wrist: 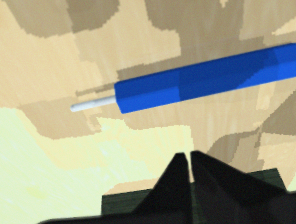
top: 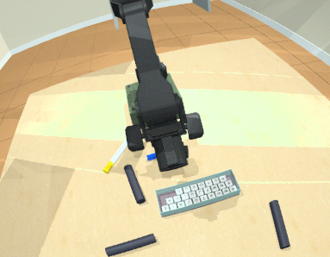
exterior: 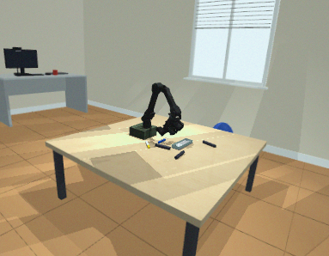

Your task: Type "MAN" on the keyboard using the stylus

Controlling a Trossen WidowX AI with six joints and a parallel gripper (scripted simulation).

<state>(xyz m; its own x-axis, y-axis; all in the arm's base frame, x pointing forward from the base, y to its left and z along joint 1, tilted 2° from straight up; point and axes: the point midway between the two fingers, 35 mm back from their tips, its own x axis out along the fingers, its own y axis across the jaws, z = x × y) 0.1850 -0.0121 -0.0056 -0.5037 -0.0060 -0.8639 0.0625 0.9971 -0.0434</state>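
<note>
The blue stylus is 3 cm below my gripper tip, 2 cm to the left of it and 2 cm ahead of it. From my gripper tip the other things lie so: grey stylus tip 5 cm to the left, 3 cm below, 1 cm ahead; white pen with yellow cap 16 cm to the right, 3 cm below.
</note>
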